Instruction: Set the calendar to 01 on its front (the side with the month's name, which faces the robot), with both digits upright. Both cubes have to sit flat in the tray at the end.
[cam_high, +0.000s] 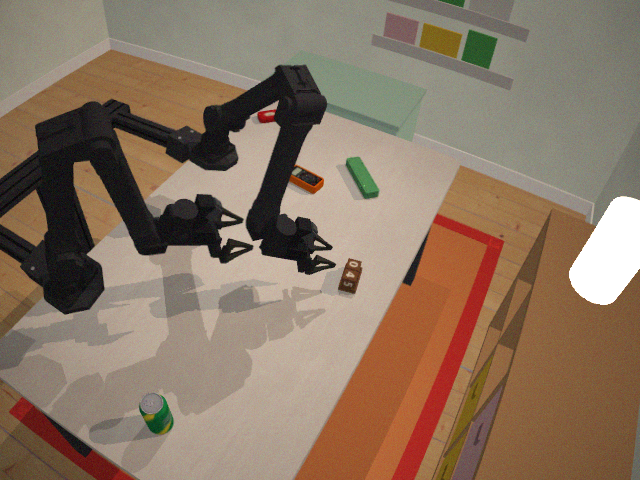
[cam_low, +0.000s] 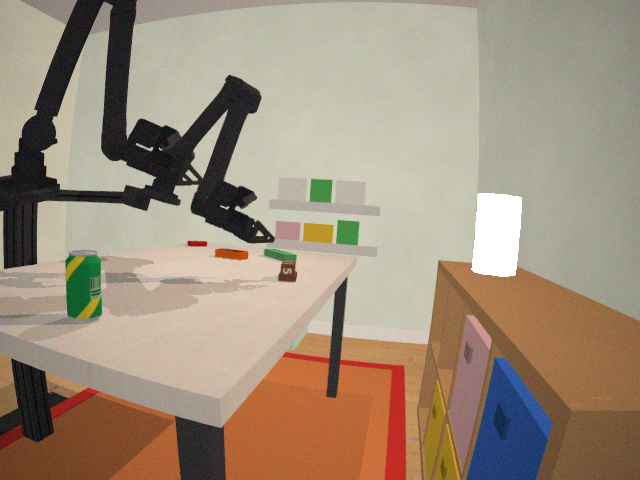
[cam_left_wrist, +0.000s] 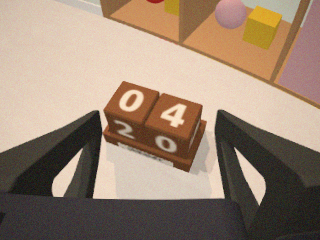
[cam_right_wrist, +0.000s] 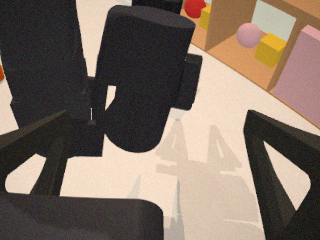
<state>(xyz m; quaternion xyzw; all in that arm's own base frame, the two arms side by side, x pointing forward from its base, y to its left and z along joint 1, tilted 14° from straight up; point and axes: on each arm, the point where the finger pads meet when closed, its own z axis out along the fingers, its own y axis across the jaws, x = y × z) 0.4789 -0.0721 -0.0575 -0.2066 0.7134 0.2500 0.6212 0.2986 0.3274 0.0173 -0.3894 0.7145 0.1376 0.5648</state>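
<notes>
Right now my left hand is 50 mm short of the brown number cube, 70 mm to the right of it and 90 mm above it. Also, from my left hand: red item 610 mm behind, 650 mm to the left, 110 mm below; then brown tray 50 mm ahead, 50 mm to the left, 110 mm below; then orange multimeter 280 mm behind, 360 mm to the left, 110 mm below.
</notes>
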